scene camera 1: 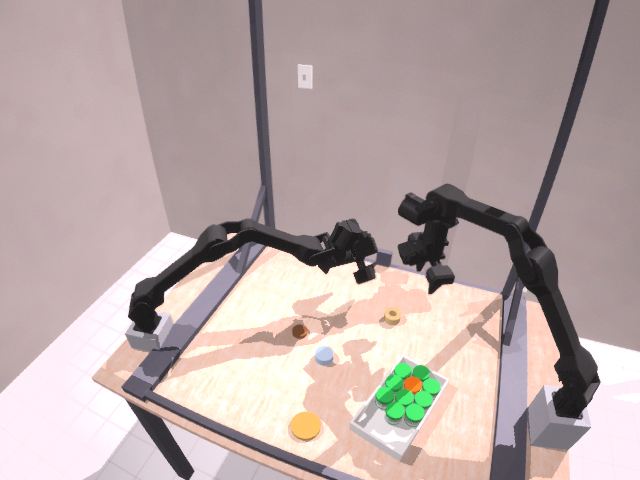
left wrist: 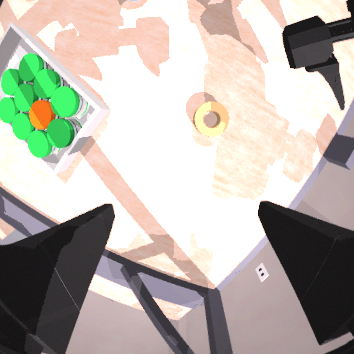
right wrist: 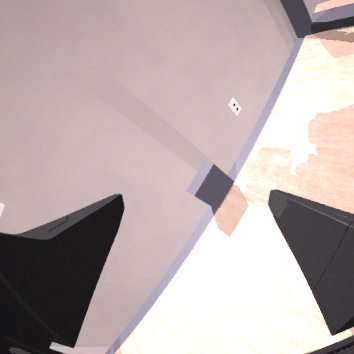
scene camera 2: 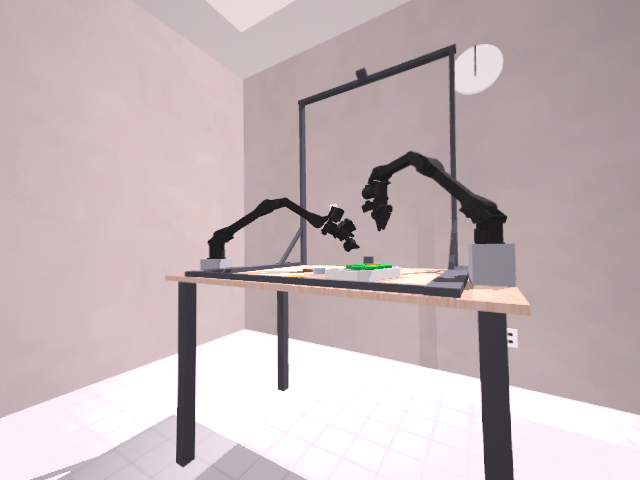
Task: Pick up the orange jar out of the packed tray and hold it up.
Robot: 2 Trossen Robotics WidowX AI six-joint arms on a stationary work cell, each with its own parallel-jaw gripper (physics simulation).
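Places are measured from the left arm's base along level axes (x ahead, y left, z up), in centimetres.
Pixels of known places: left gripper, between the fingertips: [scene camera 1: 424,282] [left wrist: 187,209] [scene camera 2: 381,230]; right gripper, between the fingertips: [right wrist: 196,199] [scene camera 2: 356,241]; left arm's base, origin of its link: [scene camera 1: 567,405] [scene camera 2: 489,243]; right arm's base, origin of its link: [scene camera 1: 147,323] [scene camera 2: 216,258].
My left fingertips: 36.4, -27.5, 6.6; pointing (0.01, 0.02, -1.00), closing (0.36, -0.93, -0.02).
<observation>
Ahead of a thing's pixels: the offset from my left fingertips to its middle, as dx, dy, dz.
The orange-lidded jar {-0.8, +22.7, -15.7} [scene camera 1: 413,384] [left wrist: 41,115] stands upright in the white tray {+1.2, +27.3, -17.9} [scene camera 1: 376,445] [left wrist: 85,137] [scene camera 2: 351,276], closely surrounded by green-lidded jars. Its body is hidden; its lid shows. The tray's near end in scene camera 1 holds no jars. My left gripper [scene camera 1: 424,280] [scene camera 2: 381,228] [left wrist: 187,209] is open and empty, high above the table, behind the tray in scene camera 1; the tray lies at the upper left of its wrist view. My right gripper [scene camera 1: 343,273] [scene camera 2: 354,248] [right wrist: 196,199] is open and empty above the table's back part; the jar does not show in its wrist view.
A tan ring {+6.6, -2.0, -17.0} [scene camera 1: 392,321] [left wrist: 223,120] lies behind the tray. A pale blue cylinder {+23.0, +16.5, -17.0} [scene camera 1: 324,355], a small brown round object {+31.8, +9.4, -17.6} [scene camera 1: 299,331] and a flat orange-yellow disc {+22.7, +37.3, -17.6} [scene camera 1: 306,425] lie left of the tray in scene camera 1. Dark frame posts [scene camera 1: 261,103] rise behind the arms.
</observation>
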